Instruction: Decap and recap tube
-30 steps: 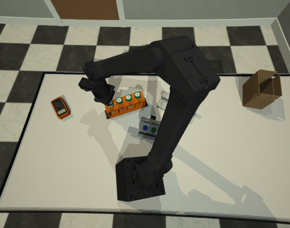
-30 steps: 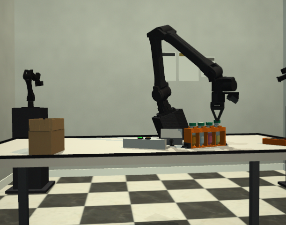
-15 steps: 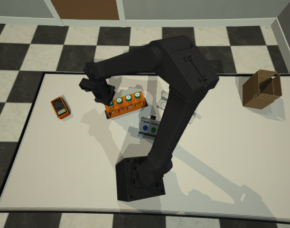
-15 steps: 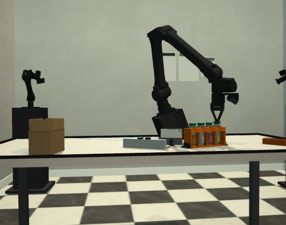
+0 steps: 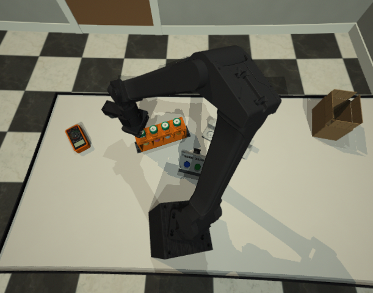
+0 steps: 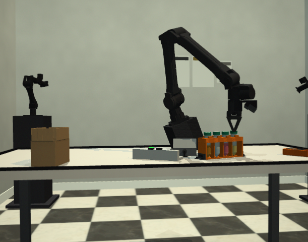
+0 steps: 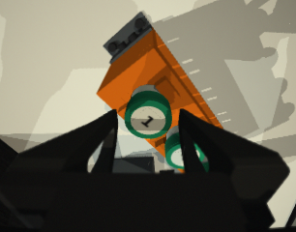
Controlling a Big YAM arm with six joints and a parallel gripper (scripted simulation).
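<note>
My gripper is now 10 mm above the cap. Round my hand: key housing: 220 mm to the right, 90 mm behind, 70 mm below; green key: 240 mm to the right, 120 mm behind, 60 mm below; blue key: 200 mm to the right, 110 mm behind, 60 mm below.
</note>
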